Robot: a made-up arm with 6 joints. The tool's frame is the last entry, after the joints. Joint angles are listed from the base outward. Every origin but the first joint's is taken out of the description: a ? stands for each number. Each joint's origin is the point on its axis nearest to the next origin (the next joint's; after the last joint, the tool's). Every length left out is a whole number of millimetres.
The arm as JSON. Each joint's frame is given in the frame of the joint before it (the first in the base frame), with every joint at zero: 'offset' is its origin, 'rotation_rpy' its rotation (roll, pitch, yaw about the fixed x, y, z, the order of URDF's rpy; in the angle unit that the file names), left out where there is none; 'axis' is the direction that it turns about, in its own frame. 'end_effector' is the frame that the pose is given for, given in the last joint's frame.
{
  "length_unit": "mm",
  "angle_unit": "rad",
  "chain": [
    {
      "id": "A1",
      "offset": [
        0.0,
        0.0,
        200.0
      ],
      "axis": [
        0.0,
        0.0,
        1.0
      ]
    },
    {
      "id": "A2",
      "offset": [
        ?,
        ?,
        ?
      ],
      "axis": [
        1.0,
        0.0,
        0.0
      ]
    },
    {
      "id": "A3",
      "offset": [
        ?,
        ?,
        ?
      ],
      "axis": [
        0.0,
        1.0,
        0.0
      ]
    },
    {
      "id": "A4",
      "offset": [
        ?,
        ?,
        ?
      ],
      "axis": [
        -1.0,
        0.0,
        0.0
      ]
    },
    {
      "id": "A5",
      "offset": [
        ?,
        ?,
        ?
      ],
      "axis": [
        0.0,
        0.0,
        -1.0
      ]
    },
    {
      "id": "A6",
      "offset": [
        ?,
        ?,
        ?
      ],
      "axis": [
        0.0,
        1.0,
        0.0
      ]
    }
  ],
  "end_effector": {
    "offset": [
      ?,
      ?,
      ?
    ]
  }
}
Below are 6 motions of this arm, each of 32 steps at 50 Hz.
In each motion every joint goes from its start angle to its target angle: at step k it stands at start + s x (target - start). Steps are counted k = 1, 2, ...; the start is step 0. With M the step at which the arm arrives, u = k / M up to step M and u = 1 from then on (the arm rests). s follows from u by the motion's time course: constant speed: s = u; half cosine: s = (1 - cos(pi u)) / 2; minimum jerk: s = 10 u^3 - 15 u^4 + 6 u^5.
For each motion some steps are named. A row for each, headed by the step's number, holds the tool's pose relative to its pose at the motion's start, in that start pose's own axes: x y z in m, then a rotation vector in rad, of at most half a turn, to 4 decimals.
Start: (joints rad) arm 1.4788 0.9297 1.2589 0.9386 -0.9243 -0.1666
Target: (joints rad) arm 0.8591 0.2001 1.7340 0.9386 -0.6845 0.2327
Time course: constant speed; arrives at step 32
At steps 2, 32:
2: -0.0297 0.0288 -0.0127 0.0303 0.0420 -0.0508
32: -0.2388 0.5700 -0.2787 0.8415 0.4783 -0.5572

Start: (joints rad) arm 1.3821 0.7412 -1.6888 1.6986 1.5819 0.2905
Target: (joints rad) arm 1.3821 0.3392 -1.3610 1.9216 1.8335 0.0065
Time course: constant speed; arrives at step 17
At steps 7, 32:
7: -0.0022 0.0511 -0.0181 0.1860 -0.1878 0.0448
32: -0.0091 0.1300 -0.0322 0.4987 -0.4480 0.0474

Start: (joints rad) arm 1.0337 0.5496 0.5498 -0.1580 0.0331 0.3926
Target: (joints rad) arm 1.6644 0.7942 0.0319 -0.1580 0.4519 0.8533
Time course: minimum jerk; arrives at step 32
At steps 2, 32:
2: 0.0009 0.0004 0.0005 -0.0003 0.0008 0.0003
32: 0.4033 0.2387 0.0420 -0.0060 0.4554 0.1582

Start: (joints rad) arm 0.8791 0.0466 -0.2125 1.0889 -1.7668 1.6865
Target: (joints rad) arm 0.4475 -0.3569 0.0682 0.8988 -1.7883 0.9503
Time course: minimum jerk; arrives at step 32
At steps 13, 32:
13: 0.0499 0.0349 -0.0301 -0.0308 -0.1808 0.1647
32: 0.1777 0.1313 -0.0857 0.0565 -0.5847 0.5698

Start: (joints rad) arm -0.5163 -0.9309 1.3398 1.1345 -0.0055 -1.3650
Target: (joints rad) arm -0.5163 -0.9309 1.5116 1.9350 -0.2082 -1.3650
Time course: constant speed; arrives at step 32
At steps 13, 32:
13: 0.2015 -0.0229 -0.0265 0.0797 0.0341 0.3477
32: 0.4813 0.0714 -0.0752 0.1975 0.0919 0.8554

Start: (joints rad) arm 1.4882 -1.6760 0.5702 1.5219 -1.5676 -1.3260
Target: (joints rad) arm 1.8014 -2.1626 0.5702 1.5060 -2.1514 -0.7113
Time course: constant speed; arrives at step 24
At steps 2, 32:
2: 0.0048 0.0190 0.0146 0.0272 0.0818 -0.0173
32: 0.0672 0.2430 0.0928 0.4474 0.8254 -0.2240

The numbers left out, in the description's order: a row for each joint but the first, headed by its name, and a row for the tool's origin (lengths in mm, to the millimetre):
A2: 320.0 -120.0 0.0
A3: 0.0 -110.0 180.0
A4: 50.0 0.0 0.0
A5: 0.0 -230.0 -100.0
A6: 60.0 -350.0 0.0
tool: -100.0 0.0 40.0

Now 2 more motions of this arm.
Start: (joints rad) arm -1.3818 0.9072 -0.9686 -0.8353 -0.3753 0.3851
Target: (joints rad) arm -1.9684 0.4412 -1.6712 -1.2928 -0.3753 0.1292
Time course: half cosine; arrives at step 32
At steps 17, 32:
17: 0.2632 0.1578 0.3172 -0.3251 -0.3239 0.5046
32: 0.4318 0.4321 0.4866 -0.5031 -0.3615 0.9725

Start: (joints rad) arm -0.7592 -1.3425 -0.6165 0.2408 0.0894 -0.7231
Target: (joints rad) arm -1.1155 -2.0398 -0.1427 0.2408 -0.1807 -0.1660
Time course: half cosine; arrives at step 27
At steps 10, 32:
10: 0.1435 0.0317 0.0233 -0.0183 0.3768 0.3084
32: 0.3784 0.2836 -0.0592 -0.2496 1.2692 0.9765

